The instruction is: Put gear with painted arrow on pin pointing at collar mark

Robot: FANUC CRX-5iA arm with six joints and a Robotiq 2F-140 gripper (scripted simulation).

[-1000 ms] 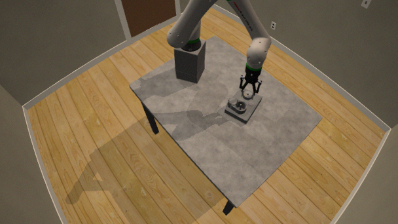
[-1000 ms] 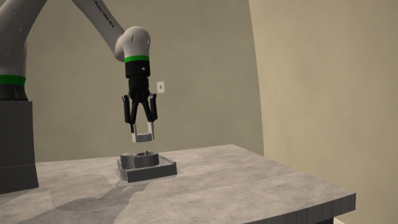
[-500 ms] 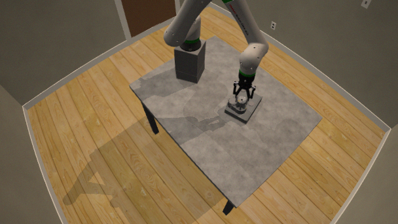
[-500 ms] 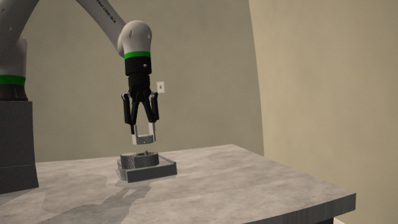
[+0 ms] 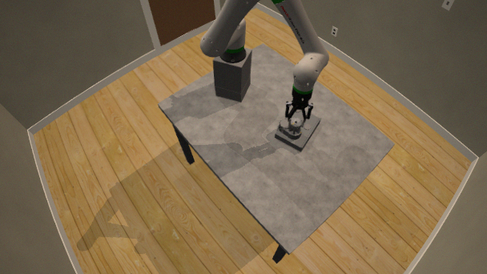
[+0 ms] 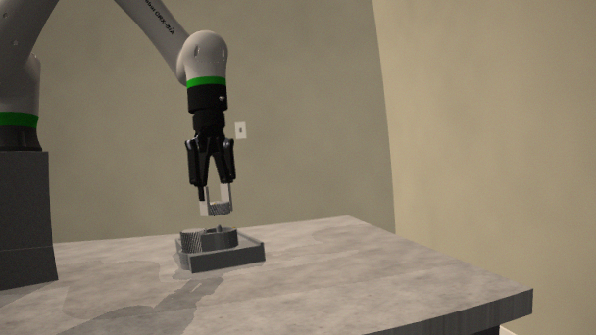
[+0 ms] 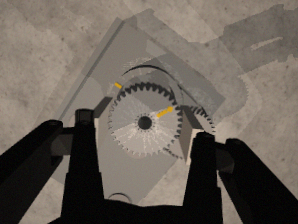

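The loose gear is 2 cm below my hand.
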